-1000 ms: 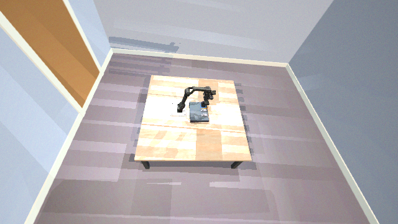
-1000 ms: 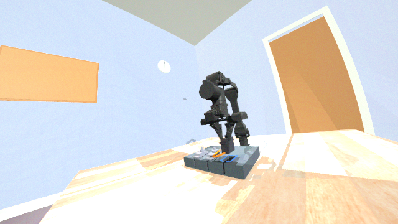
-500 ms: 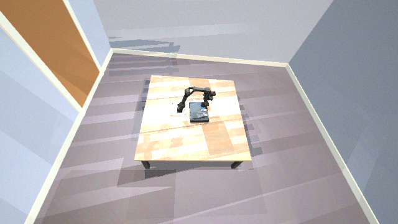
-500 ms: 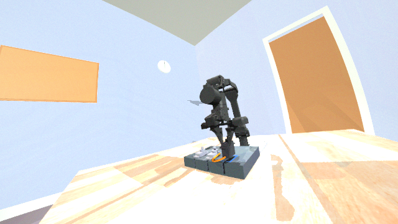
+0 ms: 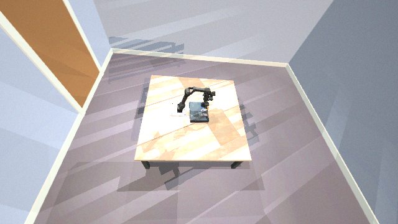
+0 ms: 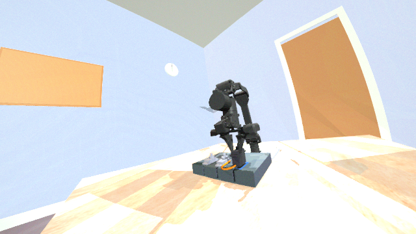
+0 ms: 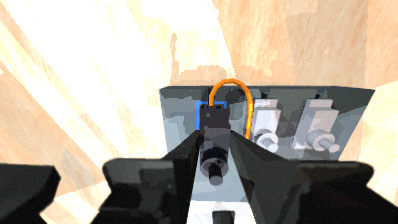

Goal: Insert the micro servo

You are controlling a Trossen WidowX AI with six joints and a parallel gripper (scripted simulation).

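My gripper tip is now 130 mm past the robot deck, 80 mm above it and 70 mm to the left of it.
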